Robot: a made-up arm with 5 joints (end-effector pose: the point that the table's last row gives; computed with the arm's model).
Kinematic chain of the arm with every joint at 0, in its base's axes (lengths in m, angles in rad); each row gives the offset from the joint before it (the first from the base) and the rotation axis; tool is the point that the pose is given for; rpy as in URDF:
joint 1: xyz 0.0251 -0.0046 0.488 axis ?
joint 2: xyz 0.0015 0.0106 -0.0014 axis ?
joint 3: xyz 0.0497 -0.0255 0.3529 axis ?
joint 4: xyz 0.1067 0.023 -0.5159 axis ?
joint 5: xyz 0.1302 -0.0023 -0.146 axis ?
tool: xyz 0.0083 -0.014 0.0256 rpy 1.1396 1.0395 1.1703
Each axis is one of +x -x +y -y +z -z.
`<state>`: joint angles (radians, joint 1 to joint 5).
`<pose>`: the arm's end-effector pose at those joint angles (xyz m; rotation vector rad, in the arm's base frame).
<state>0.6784 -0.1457 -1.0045 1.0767 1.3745</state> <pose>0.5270 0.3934 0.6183 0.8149 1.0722 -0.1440</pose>
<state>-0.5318 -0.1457 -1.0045 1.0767 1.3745</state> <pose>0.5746 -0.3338 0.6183 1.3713 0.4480 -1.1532</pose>
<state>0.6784 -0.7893 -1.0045 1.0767 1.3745</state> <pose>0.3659 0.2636 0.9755 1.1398 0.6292 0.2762</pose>
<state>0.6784 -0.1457 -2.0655 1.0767 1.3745</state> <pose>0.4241 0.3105 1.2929 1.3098 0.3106 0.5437</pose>
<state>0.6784 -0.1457 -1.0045 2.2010 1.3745</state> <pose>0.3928 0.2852 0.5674 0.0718 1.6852 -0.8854</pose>
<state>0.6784 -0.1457 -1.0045 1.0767 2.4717</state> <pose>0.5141 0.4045 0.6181 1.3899 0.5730 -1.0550</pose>
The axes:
joint 1: +z
joint 2: +y
joint 3: +y
joint 4: +y
joint 5: -z

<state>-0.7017 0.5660 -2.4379 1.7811 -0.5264</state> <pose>0.6717 -0.5539 0.9059 0.3978 1.2179 0.2218</pose>
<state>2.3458 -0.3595 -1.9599 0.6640 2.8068</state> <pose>-0.2239 0.2264 1.3912 1.8167 2.3098 0.4236</pose>
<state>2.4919 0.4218 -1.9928 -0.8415 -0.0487</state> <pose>-0.5145 0.4151 1.0775 1.2531 -0.8471 2.5862</pose>
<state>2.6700 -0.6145 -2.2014 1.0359 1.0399</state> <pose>0.0334 0.0006 1.4712 -1.2347 -1.1435 -2.6366</pose>
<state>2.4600 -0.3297 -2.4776 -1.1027 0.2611</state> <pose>0.1693 -0.1089 1.3520 -2.4519 1.3826 -0.8827</pose>
